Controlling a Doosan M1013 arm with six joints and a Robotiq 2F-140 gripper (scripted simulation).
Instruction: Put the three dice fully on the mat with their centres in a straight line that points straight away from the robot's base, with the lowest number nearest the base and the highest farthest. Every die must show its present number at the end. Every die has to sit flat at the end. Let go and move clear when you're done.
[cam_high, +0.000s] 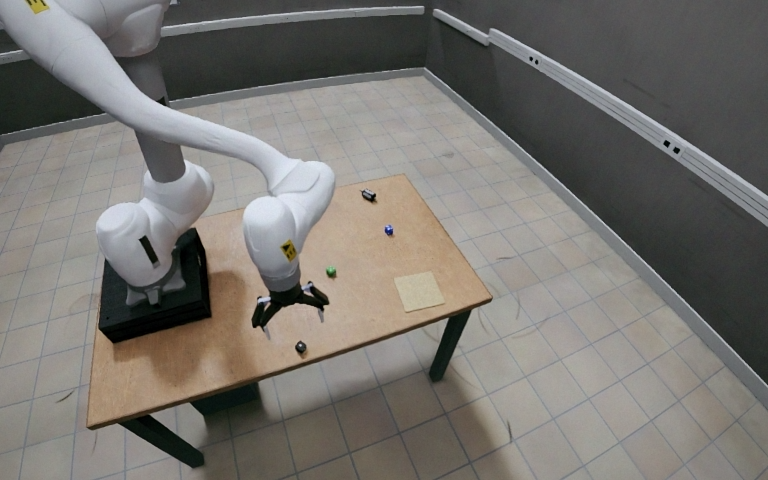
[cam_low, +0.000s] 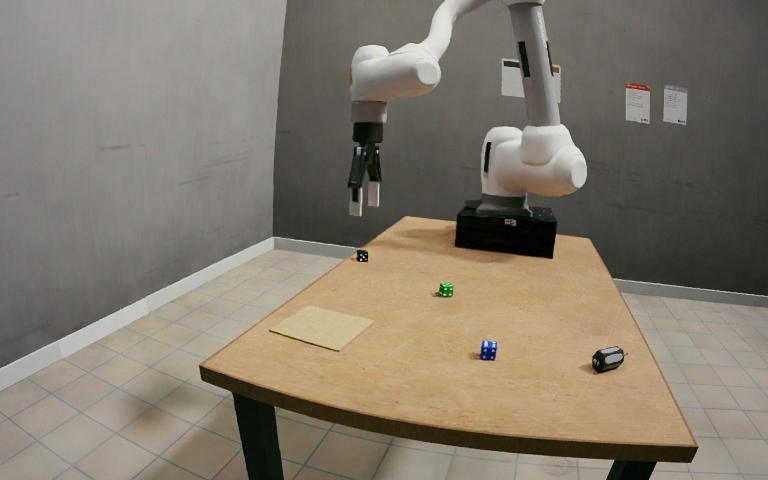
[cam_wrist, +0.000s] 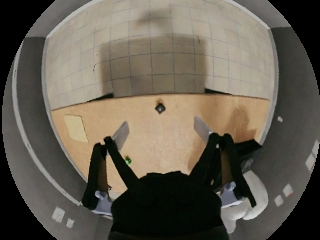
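My hand is 13 cm above the black die. From my hand the other things lie so: tan mat (43 cm ahead, 4 cm to the left, 14 cm below); then green die (19 cm ahead, 24 cm to the left, 13 cm below); then blue die (46 cm ahead, 34 cm to the left, 13 cm below).
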